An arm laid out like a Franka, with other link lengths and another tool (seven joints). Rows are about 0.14 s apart.
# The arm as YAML. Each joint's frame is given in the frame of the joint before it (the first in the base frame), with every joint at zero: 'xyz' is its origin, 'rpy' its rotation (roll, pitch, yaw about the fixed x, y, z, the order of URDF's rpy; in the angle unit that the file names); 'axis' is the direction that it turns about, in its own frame. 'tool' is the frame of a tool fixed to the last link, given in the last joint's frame.
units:
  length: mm
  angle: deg
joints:
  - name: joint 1
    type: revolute
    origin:
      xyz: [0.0, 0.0, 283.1]
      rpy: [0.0, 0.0, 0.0]
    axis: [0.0, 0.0, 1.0]
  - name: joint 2
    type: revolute
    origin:
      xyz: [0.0, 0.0, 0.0]
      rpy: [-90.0, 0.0, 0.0]
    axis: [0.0, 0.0, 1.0]
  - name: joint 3
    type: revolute
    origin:
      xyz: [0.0, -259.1, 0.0]
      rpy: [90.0, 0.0, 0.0]
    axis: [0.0, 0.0, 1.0]
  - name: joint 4
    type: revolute
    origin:
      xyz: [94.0, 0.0, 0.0]
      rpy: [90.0, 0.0, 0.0]
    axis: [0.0, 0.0, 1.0]
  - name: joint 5
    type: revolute
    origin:
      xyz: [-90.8, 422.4, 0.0]
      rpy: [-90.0, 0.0, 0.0]
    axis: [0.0, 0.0, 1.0]
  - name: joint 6
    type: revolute
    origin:
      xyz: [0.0, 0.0, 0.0]
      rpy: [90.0, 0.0, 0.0]
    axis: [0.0, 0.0, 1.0]
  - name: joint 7
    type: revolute
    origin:
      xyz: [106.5, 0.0, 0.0]
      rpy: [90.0, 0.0, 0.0]
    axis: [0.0, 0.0, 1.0]
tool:
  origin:
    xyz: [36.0, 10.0, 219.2]
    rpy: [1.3, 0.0, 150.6]
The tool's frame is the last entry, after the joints.
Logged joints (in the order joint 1, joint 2, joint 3, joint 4, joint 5, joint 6, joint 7), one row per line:
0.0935 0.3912 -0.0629 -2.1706 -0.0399 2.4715 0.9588
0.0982 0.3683 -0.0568 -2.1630 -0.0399 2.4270 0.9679
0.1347 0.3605 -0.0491 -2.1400 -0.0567 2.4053 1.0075
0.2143 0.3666 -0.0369 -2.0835 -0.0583 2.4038 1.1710
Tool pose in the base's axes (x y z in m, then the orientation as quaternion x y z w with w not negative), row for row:
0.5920 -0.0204 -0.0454 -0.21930 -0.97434 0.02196 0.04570
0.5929 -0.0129 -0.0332 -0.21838 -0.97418 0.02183 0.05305
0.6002 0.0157 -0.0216 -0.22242 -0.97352 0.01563 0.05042
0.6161 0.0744 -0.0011 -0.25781 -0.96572 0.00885 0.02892
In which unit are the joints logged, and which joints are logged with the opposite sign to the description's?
The joints are logged in radians. Opposite sign: joint 5.
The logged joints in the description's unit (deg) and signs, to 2 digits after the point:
5.36 22.41 -3.60 -124.37 2.29 141.61 54.94
5.63 21.10 -3.25 -123.93 2.29 139.06 55.46
7.72 20.66 -2.81 -122.61 3.25 137.81 57.73
12.28 21.00 -2.11 -119.38 3.34 137.73 67.09

